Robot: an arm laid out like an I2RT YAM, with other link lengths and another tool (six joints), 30 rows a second.
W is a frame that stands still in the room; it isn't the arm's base.
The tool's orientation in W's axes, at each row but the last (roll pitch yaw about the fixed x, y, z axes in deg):
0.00 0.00 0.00
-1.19 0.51 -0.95
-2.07 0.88 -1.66
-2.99 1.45 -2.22
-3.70 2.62 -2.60
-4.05 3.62 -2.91
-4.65 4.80 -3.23
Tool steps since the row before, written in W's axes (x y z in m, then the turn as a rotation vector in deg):
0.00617 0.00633 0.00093 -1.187 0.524 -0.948
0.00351 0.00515 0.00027 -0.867 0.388 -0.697
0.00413 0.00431 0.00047 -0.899 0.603 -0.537
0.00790 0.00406 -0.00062 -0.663 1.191 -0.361
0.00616 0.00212 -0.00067 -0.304 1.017 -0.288
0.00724 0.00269 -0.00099 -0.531 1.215 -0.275
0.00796 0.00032 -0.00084 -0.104 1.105 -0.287
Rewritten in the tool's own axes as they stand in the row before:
0.00617 0.00633 0.00093 -1.187 0.524 -0.948
0.00342 0.00520 0.00041 -0.867 0.388 -0.697
0.00400 0.00441 0.00069 -0.908 0.596 -0.530
0.00775 0.00438 -0.00020 -0.699 1.183 -0.318
0.00608 0.00242 -0.00024 -0.336 1.020 -0.238
0.00714 0.00308 -0.00032 -0.573 1.206 -0.227
0.00797 0.00078 -0.00011 -0.141 1.118 -0.210

